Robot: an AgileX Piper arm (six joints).
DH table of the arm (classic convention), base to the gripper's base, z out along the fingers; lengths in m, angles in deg. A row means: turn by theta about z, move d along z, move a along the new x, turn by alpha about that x. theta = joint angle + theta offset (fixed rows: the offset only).
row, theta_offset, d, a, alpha
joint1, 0, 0.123, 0, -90
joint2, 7.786, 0, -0.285, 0
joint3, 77.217, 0, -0.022, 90
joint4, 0, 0.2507, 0, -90
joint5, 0, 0, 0, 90
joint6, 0, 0.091, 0, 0
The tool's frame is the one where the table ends.
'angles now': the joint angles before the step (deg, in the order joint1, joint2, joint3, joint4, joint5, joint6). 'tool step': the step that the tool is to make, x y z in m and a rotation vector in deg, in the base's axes. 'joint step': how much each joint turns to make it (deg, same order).
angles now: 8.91, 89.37, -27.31, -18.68, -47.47, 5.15
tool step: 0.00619, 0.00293, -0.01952, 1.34, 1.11, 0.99
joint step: 0.00, 5.54, 0.01, -0.27, -4.98, 0.26
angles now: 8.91, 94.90, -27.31, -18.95, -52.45, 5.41
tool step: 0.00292, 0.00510, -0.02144, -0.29, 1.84, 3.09
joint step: 0.00, 5.40, -0.10, -2.82, -3.67, 0.02
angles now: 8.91, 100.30, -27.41, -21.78, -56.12, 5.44
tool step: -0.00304, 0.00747, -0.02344, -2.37, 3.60, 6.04
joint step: 0.00, 4.71, 0.00, -6.29, -0.86, 0.00
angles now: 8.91, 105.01, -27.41, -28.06, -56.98, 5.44
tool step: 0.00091, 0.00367, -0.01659, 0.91, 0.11, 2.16
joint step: 0.03, 4.85, -0.25, -1.25, -4.76, -1.12
